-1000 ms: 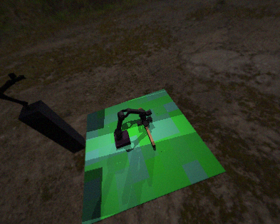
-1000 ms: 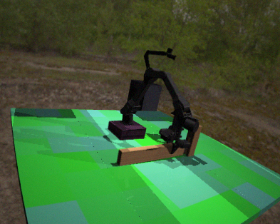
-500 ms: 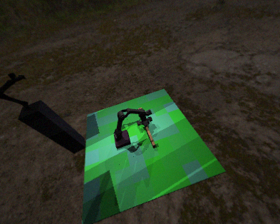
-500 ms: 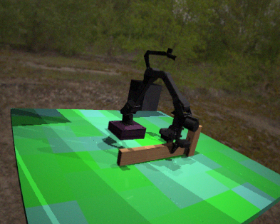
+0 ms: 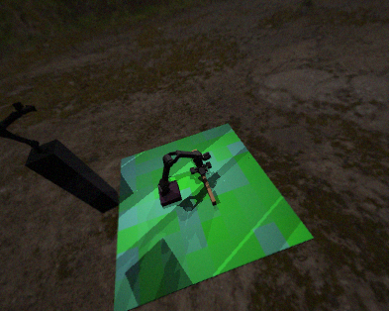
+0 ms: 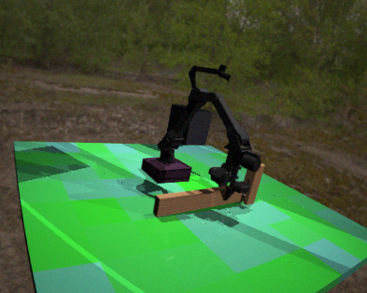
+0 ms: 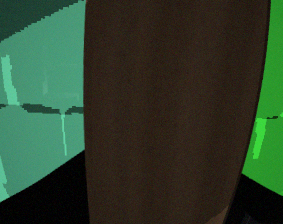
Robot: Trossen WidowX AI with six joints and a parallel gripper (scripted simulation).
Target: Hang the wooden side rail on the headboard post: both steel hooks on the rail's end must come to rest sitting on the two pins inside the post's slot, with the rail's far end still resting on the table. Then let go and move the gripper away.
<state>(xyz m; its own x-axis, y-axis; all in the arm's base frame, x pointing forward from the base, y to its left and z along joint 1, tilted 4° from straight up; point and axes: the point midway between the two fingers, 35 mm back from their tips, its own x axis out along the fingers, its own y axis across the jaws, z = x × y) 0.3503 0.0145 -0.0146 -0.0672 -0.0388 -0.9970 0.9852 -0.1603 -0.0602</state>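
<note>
Now: gripper tip 3 cm short of the wooden headboard post, 14 cm to the right of it and 6 cm below it.
</note>
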